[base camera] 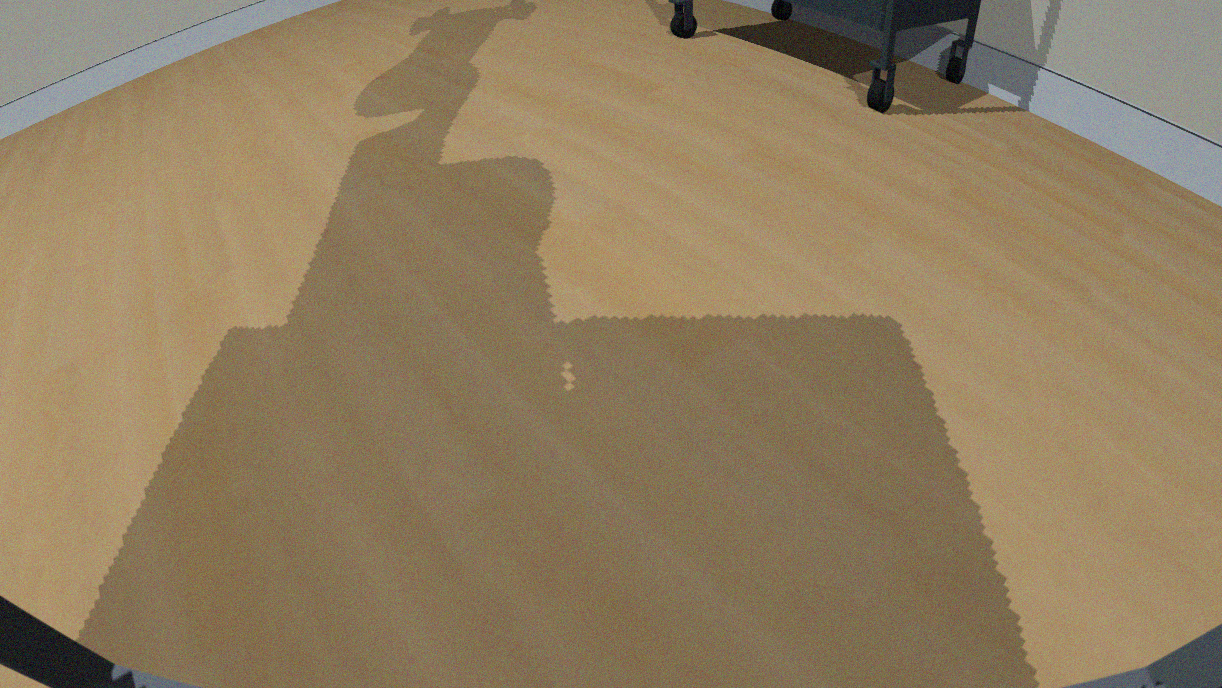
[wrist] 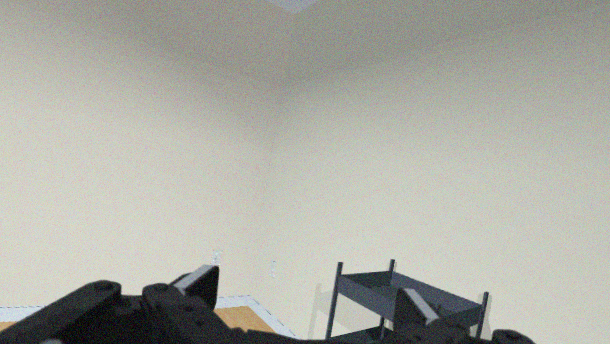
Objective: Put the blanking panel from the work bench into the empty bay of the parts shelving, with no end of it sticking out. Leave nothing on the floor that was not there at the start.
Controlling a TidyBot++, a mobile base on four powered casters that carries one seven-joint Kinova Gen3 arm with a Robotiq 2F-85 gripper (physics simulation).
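Places are measured from the arm's base along level axes (x right, y ahead, z up), in metres.
Where they show: gripper, fingertip midpoint: (wrist: 305,297).
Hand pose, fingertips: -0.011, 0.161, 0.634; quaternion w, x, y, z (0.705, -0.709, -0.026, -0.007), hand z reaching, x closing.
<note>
After its pixels a point has its place, as x, y, z.
My gripper (wrist: 305,297) {-0.011, 0.161, 0.634} is open, with its two fingers wide apart and no object between them, at the bottom of the wrist view. The work bench, the blanking panel and the parts shelving with its empty bay cannot be made out in either view. I cannot tell if the dark wheeled rack has any part in the task.
A dark rack on casters (base camera: 886,42) {0.364, 0.945, -0.278} (wrist: 350,290) {0.140, 1.231, 0.296} stands near the right wall, at the upper right of the base view and beyond the right finger in the wrist view. Pale walls meet in a corner ahead. The robot's shadow lies across the wooden floor (base camera: 1068,384) {0.385, 0.415, -0.396}.
</note>
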